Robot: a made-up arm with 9 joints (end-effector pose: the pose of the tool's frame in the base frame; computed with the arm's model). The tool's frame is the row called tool. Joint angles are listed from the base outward.
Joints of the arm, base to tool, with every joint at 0 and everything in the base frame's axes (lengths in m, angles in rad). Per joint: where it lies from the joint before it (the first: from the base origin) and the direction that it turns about. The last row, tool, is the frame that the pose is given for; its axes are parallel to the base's.
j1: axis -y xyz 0 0 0.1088
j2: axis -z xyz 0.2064 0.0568 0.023
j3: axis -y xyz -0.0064 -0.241 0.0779
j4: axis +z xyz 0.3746 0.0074 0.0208
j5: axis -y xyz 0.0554 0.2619 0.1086
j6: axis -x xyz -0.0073 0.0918 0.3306
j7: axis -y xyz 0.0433 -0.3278 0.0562
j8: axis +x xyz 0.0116 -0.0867 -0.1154
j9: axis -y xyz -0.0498 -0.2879 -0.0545
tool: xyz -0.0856 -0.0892 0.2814
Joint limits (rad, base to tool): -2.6..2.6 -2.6..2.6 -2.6..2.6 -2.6..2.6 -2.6..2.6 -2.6..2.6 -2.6..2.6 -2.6..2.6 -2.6..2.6
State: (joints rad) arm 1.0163 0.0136 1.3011 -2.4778 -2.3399 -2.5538 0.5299 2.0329 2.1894
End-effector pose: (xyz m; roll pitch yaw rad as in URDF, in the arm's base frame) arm 0.0232 -0.9002 0.7615 -2.6397 -0.1401 -1.9436
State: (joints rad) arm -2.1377 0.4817 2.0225 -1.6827 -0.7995 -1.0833 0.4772 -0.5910 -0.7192
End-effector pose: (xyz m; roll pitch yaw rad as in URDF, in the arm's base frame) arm 0.1796 -0.0588 0.0430 0.3935 0.7651 -1.6442
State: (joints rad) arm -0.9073 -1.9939 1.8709 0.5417 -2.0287 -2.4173 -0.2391 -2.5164 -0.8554
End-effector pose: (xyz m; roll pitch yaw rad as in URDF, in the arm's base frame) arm 0.4465 -0.0381 0.4736 0.2791 0.5145 2.0726
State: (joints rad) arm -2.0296 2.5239 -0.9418 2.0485 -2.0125 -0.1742 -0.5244 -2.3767 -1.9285
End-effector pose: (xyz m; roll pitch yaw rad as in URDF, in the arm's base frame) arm -0.3459 0.2440 -0.1109 1.1545 0.2079 -2.3481
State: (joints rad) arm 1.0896 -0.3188 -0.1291 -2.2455 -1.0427 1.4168 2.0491 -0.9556 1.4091
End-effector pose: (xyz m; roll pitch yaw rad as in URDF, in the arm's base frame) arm -0.4684 -0.8878 0.7204 -3.0114 -0.3277 1.4030
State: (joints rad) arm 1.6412 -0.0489 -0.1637 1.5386 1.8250 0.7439 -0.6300 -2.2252 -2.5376
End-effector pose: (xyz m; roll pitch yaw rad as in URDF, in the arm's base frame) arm -0.4210 -0.9141 0.5081 1.0323 0.2370 -0.8523
